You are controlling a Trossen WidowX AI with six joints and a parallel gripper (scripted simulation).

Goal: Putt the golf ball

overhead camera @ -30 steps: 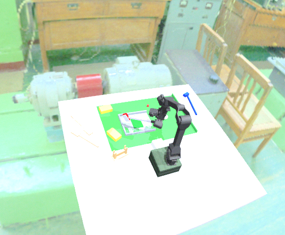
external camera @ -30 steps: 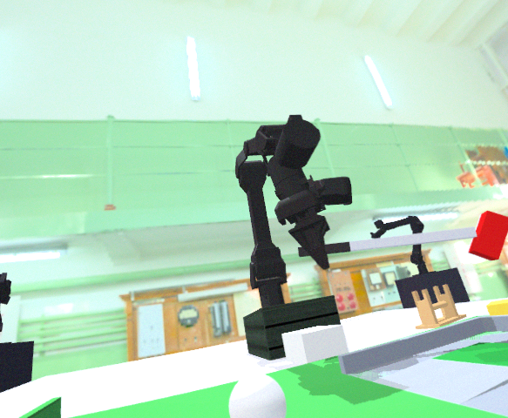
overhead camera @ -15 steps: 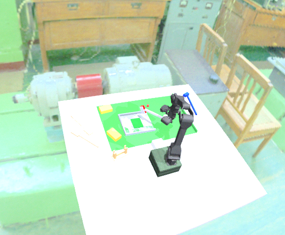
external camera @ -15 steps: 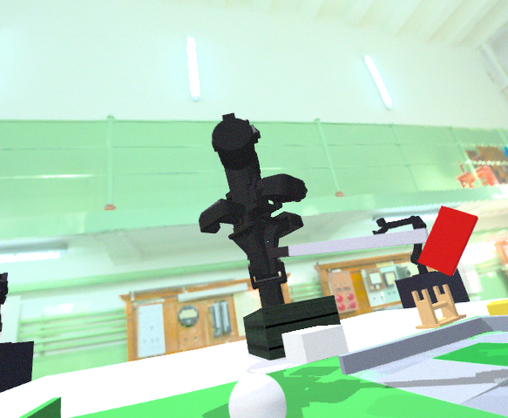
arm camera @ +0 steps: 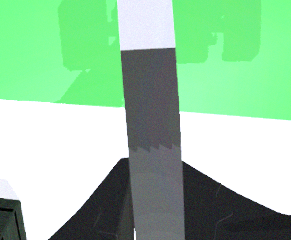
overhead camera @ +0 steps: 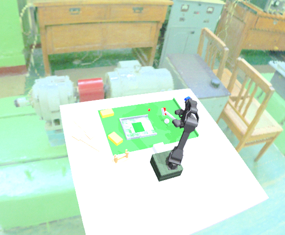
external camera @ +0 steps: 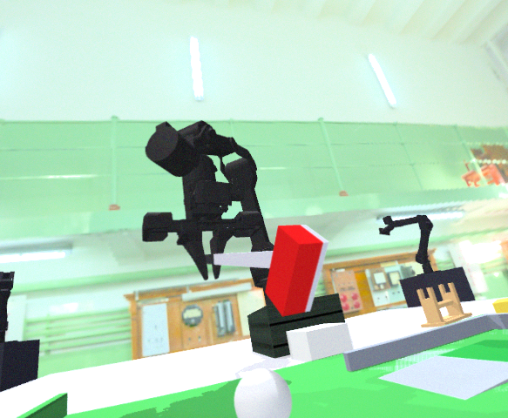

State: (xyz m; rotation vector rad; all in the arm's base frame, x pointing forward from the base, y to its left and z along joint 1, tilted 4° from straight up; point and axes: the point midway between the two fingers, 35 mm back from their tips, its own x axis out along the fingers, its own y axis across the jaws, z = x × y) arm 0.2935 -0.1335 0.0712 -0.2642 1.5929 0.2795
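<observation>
My gripper tip is now 110 mm short of the red putter and 40 mm to the right of it. Round my gripper tip: white golf ball 190 mm ahead, 40 mm to the left, 120 mm below; small red marker 340 mm ahead, 160 mm to the left, 130 mm below.
</observation>
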